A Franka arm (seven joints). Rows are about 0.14 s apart.
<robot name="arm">
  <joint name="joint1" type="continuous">
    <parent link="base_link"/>
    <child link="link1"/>
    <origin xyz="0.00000 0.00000 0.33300" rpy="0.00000 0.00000 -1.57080"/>
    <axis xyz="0 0 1"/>
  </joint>
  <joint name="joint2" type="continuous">
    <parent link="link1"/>
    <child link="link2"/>
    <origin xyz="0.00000 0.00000 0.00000" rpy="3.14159 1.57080 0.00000"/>
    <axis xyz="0 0 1"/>
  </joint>
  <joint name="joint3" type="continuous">
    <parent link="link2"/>
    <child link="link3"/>
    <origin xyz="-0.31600 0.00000 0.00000" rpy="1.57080 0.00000 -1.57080"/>
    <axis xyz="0 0 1"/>
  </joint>
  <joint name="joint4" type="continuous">
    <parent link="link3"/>
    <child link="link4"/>
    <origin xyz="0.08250 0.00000 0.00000" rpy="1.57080 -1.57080 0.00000"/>
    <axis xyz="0 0 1"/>
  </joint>
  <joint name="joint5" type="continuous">
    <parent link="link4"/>
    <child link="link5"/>
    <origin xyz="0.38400 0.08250 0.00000" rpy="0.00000 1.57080 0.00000"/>
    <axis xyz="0 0 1"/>
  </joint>
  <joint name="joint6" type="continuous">
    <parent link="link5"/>
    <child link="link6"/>
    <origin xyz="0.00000 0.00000 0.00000" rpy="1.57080 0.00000 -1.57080"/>
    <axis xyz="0 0 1"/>
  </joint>
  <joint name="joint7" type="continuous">
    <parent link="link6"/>
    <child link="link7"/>
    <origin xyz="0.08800 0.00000 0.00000" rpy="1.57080 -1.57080 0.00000"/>
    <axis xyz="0 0 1"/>
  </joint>
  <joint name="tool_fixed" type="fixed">
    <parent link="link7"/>
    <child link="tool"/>
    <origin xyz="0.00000 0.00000 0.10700" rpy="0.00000 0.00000 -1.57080"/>
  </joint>
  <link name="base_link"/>
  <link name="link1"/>
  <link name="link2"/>
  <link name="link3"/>
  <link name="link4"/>
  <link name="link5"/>
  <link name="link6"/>
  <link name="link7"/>
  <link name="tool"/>
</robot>
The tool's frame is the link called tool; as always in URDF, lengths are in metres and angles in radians. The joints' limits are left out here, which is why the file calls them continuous.
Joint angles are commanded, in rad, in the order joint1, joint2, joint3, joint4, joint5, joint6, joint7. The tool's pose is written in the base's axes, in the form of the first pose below.
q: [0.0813, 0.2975, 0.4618, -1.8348, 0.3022, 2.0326, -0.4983]
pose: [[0.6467, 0.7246, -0.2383, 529.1], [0.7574, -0.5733, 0.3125, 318.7], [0.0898, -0.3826, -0.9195, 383.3], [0, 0, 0, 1]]
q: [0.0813, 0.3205, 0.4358, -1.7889, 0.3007, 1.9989, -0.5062]
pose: [[0.6550, 0.7155, -0.2431, 544.6], [0.7507, -0.5794, 0.3173, 308.2], [0.0861, -0.3904, -0.9166, 386.7], [0, 0, 0, 1]]
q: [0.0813, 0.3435, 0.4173, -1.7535, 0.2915, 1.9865, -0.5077]
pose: [[0.6635, 0.7096, -0.2371, 557.9], [0.7431, -0.5885, 0.3186, 300.1], [0.0865, -0.3876, -0.9178, 386.8], [0, 0, 0, 1]]
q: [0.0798, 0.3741, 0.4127, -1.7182, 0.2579, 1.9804, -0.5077]
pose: [[0.6572, 0.7180, -0.2294, 569.1], [0.7492, -0.5891, 0.3027, 296.7], [0.0823, -0.3708, -0.9251, 383.3], [0, 0, 0, 1]]
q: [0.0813, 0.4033, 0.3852, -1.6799, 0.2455, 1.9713, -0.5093]
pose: [[0.6710, 0.7080, -0.2201, 585.3], [0.7372, -0.6056, 0.2996, 284.0], [0.0788, -0.3633, -0.9283, 379.7], [0, 0, 0, 1]]
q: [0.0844, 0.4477, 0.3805, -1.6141, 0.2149, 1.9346, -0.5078]
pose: [[0.6610, 0.7147, -0.2286, 598.7], [0.7475, -0.6005, 0.2841, 283.1], [0.0658, -0.3587, -0.9311, 378.5], [0, 0, 0, 1]]
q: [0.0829, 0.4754, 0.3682, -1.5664, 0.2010, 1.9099, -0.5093]
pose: [[0.6643, 0.7121, -0.2271, 611.3], [0.7450, -0.6060, 0.2790, 275.5], [0.0611, -0.3545, -0.9330, 379.4], [0, 0, 0, 1]]
